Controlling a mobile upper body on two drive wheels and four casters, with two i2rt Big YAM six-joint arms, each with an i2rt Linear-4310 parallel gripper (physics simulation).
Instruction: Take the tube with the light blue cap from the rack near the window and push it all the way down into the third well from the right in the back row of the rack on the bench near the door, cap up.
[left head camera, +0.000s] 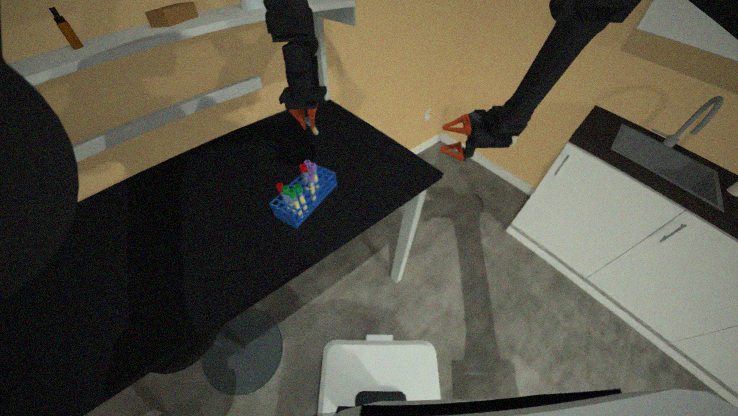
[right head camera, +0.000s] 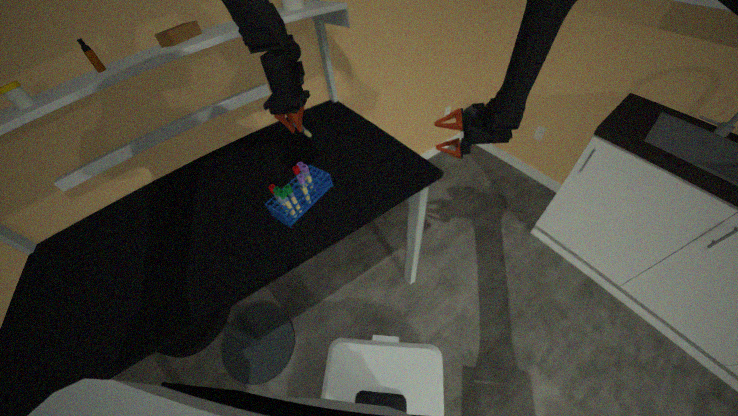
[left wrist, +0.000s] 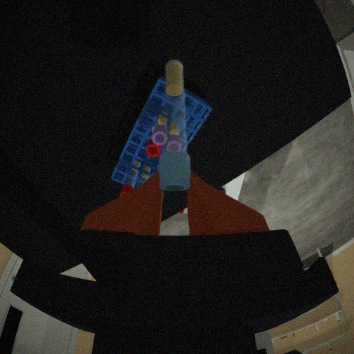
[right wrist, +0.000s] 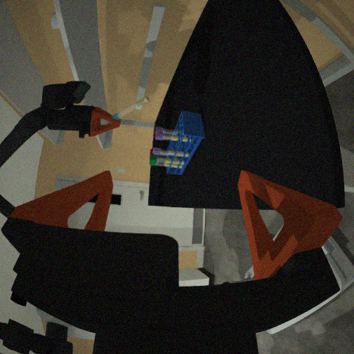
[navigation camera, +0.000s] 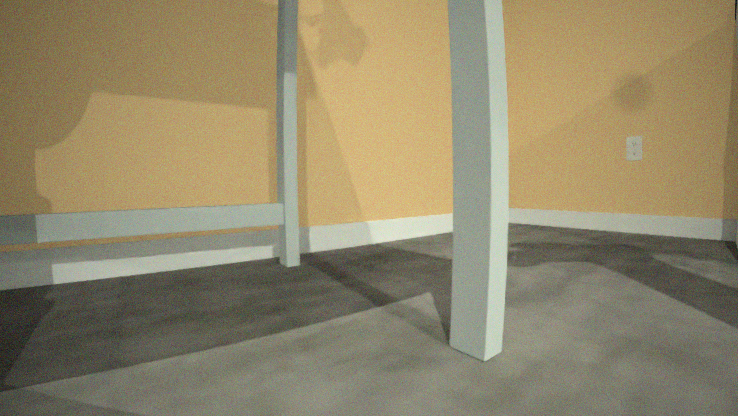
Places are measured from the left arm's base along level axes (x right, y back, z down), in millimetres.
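Pixels of known places: left gripper, fingertip midpoint: (left head camera: 309, 128) (right head camera: 297, 131); right gripper, fingertip midpoint: (left head camera: 441, 139) (right head camera: 435, 136).
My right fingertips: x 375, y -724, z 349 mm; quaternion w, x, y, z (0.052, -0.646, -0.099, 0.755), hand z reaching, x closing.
Note:
Behind a point stands the place of what it marks.
My left gripper (left head camera: 308, 121) @(x 1, y -649, z 276 mm) (right head camera: 298, 127) @(x 1, y -649, z 276 mm) (right wrist: 119, 122) is shut on the tube with the light blue cap (left head camera: 314, 130) @(x 4, y -691, z 308 mm) (right head camera: 308, 133) @(x 7, y -702, z 317 mm) (left wrist: 174, 172) (right wrist: 134, 107). The tube is held by its cap, cap end up and tilted, with its yellowish bottom end free in the air. It is above the bench, beyond the rack in the head views. The blue rack (left head camera: 283, 214) @(x -75, y -506, z 454 mm) (right head camera: 279, 214) @(x -61, y -498, z 446 mm) (right wrist: 192, 125) stands on the black bench (left head camera: 232, 248) @(x -213, y -415, z 496 mm) and holds several tubes with red, green and purple caps. My right gripper (left head camera: 443, 138) @(x 375, y -724, z 349 mm) (right head camera: 437, 136) @(x 375, y -724, z 349 mm) (right wrist: 175, 177) is open and empty, off the bench's right end.
A shelf (left head camera: 217, 24) @(x -229, y -780, z 43 mm) (right head camera: 222, 40) @(x -210, y -796, z 52 mm) behind the bench carries a brown box (left head camera: 172, 14) @(x -376, y -828, z 14 mm) (right head camera: 178, 34) @(x -375, y -832, z 16 mm) and an amber bottle (left head camera: 68, 32) @(x -585, y -697, z 1 mm) (right head camera: 92, 55) @(x -583, y -700, z -7 mm). A white seat (left head camera: 379, 366) @(x 221, y -206, z 1150 mm) and a dark round stool (left head camera: 242, 353) @(x -512, y -249, z 1371 mm) stand in front. A sink counter (left head camera: 589, 134) @(x 1290, y -1094, z 500 mm) is at right.

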